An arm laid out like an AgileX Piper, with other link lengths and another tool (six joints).
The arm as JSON. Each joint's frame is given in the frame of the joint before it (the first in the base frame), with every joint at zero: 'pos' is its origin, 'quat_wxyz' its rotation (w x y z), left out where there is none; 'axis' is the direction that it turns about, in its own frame. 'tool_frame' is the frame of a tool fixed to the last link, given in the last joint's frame.
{
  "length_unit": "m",
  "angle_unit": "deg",
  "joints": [
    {
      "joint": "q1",
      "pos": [
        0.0,
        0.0,
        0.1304
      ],
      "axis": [
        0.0,
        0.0,
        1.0
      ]
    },
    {
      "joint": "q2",
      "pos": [
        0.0,
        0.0,
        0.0
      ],
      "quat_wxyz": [
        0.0,
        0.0,
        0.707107,
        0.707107
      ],
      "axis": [
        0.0,
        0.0,
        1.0
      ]
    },
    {
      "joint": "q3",
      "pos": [
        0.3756,
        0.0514,
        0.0
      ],
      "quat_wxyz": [
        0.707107,
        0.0,
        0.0,
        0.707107
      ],
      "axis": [
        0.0,
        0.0,
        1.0
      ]
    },
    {
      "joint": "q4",
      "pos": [
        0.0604,
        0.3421,
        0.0
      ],
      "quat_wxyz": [
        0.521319,
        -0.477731,
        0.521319,
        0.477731
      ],
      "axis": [
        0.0,
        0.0,
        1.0
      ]
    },
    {
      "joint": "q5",
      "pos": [
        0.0,
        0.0,
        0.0
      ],
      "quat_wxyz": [
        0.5,
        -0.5,
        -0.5,
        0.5
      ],
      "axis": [
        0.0,
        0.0,
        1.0
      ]
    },
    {
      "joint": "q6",
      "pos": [
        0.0,
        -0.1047,
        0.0
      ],
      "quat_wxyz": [
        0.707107,
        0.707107,
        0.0,
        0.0
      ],
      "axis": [
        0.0,
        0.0,
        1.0
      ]
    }
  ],
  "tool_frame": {
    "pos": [
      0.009,
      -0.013,
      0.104
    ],
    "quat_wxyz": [
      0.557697,
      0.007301,
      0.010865,
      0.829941
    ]
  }
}
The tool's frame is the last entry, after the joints.
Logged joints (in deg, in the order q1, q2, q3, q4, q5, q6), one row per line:
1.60, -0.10, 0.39, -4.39, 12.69, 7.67
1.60, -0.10, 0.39, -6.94, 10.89, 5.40
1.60, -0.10, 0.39, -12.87, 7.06, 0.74
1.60, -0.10, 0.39, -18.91, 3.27, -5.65
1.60, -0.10, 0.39, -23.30, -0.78, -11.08
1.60, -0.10, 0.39, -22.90, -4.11, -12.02
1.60, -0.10, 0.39, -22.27, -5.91, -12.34
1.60, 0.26, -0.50, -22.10, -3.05, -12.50
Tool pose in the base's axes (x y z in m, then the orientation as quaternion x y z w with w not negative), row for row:
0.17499, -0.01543, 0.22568, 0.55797, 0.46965, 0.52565, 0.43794
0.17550, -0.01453, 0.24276, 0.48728, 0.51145, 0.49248, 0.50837
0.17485, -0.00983, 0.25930, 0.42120, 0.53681, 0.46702, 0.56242
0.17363, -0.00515, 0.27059, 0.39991, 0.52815, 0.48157, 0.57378
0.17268, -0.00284, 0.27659, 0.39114, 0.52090, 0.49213, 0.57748
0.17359, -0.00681, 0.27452, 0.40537, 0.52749, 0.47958, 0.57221
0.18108, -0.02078, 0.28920, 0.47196, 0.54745, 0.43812, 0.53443
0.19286, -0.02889, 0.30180, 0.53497, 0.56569, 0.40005, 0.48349
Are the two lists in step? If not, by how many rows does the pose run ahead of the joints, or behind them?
The pose runs 2 rows ahead of the joints: the pose in row i belongs to the joints in row i + 2.
